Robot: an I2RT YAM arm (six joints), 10 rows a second.
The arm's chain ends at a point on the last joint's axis. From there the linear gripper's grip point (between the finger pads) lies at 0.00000 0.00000 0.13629 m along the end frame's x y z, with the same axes.
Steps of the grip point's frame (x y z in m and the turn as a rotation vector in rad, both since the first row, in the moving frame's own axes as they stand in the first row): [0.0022, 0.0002, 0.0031, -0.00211, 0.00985, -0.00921]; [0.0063, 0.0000, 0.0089, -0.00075, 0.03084, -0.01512]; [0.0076, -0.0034, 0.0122, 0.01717, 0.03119, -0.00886]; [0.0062, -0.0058, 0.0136, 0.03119, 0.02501, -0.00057]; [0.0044, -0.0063, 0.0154, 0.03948, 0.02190, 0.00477]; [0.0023, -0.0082, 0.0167, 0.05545, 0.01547, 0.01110]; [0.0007, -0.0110, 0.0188, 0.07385, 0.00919, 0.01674]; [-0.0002, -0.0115, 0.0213, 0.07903, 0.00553, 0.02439]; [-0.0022, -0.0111, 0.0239, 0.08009, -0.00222, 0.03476]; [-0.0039, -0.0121, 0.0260, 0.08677, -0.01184, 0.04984]
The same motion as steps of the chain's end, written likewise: [0.0009, -0.0001, 0.0031, -0.00211, 0.00985, -0.00921]; [0.0021, -0.0001, 0.0090, -0.00075, 0.03084, -0.01512]; [0.0034, -0.0010, 0.0123, 0.01717, 0.03119, -0.00886]; [0.0028, -0.0015, 0.0137, 0.03119, 0.02501, -0.00057]; [0.0014, -0.0009, 0.0155, 0.03948, 0.02190, 0.00477]; [0.0002, -0.0007, 0.0169, 0.05545, 0.01547, 0.01110]; [-0.0006, -0.0010, 0.0192, 0.07385, 0.00919, 0.01674]; [-0.0011, -0.0008, 0.0217, 0.07903, 0.00553, 0.02439]; [-0.0021, -0.0002, 0.0243, 0.08009, -0.00222, 0.03476]; [-0.0026, -0.0003, 0.0265, 0.08677, -0.01184, 0.04984]
